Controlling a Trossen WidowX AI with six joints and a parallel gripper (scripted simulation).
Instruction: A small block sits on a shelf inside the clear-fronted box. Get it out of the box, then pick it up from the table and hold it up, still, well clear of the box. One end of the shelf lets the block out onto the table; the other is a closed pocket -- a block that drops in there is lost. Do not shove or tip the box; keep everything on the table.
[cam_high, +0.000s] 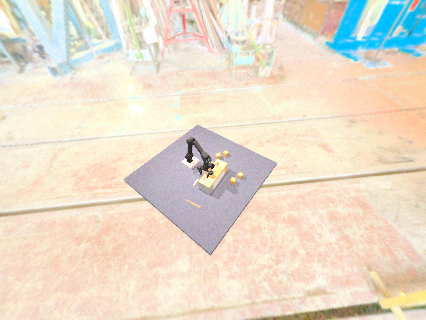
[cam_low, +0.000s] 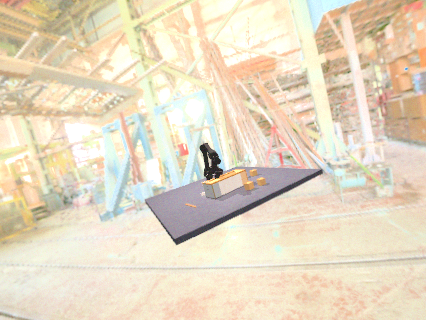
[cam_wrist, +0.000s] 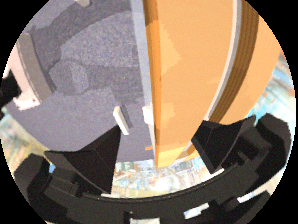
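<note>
Now: gripper tip 50 mm short of the small orange block and 20 mm to the left of it. Round my gripper tip: thin orange stick 50 mm ahead, 300 mm to the right, 90 mm below; clear-fronted box 40 mm ahead, 70 mm to the left, 30 mm below.
</note>
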